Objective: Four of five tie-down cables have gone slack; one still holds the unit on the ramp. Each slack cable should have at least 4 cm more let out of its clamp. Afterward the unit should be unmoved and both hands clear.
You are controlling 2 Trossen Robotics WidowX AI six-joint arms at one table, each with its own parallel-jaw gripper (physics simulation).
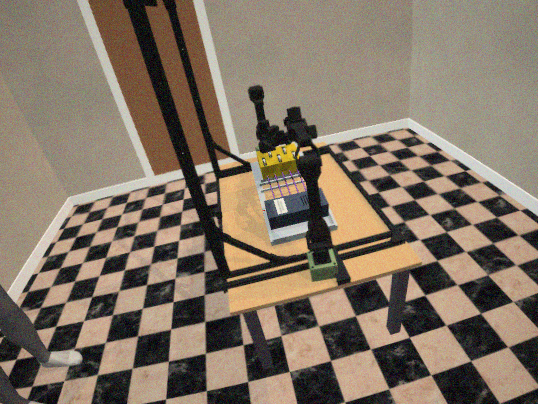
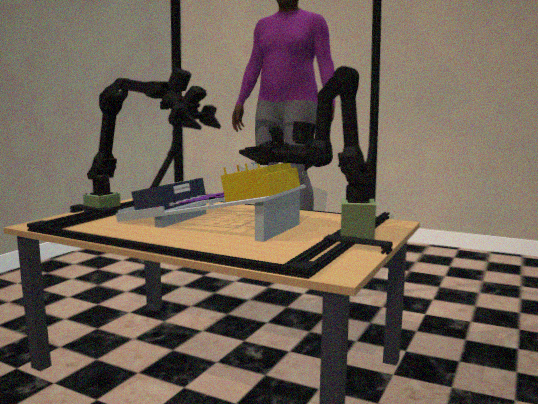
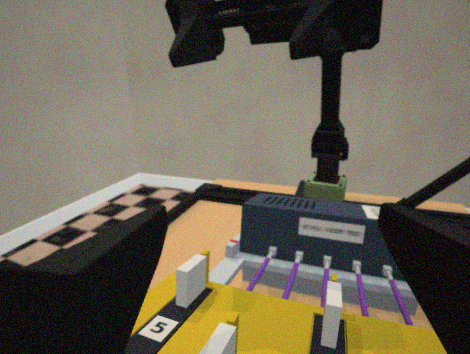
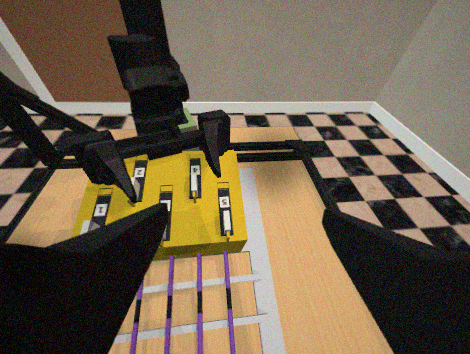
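Note:
The dark blue unit (image 1: 295,209) (image 2: 169,195) (image 3: 315,227) sits low on the grey ramp (image 1: 255,175) (image 2: 278,220) (image 4: 270,305). Purple cables (image 3: 292,280) (image 4: 171,272) run from it to the yellow clamp block (image 1: 280,161) (image 2: 260,184) (image 3: 270,310) (image 4: 207,220). Slots 4 and 5 show white levers, lever 4 (image 4: 194,182) and lever 5 (image 4: 227,222) (image 3: 191,280); black fingers partly cover slots 2 and 3. My left gripper (image 3: 273,214) (image 4: 179,186) is open and empty, close above the block. My right gripper (image 2: 209,124) (image 3: 225,56) is open and empty, higher, above the unit side. Cable slack is unclear.
Black rails (image 1: 300,260) (image 2: 150,250) frame the wooden table (image 1: 240,200) (image 2: 125,230). Black upright posts (image 1: 165,100) (image 2: 375,75) rise beside it. A person (image 2: 290,60) in a purple top stands behind the table. The two grippers are near each other.

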